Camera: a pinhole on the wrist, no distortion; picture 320 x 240 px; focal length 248.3 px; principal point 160.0 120.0 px. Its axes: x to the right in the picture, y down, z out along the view. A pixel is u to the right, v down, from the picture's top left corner.
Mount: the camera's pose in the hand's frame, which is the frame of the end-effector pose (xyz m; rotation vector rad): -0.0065 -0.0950 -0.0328 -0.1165 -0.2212 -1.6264
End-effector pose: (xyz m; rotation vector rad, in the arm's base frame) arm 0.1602 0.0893 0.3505 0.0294 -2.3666 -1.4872
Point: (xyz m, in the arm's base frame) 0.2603 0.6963 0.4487
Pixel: 16 49
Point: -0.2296 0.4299 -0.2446
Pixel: outside the picture
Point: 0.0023 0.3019 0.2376
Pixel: 156 200
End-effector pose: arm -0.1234 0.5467 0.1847 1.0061 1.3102 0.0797
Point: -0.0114 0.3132 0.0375
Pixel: 303 166
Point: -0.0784 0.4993 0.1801
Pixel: 22 119
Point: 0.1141 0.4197 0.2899
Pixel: 63 75
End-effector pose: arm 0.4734 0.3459 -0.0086 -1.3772 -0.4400 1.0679
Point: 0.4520 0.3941 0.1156
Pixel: 266 130
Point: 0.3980 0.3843 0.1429
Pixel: 263 56
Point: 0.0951 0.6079 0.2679
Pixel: 248 113
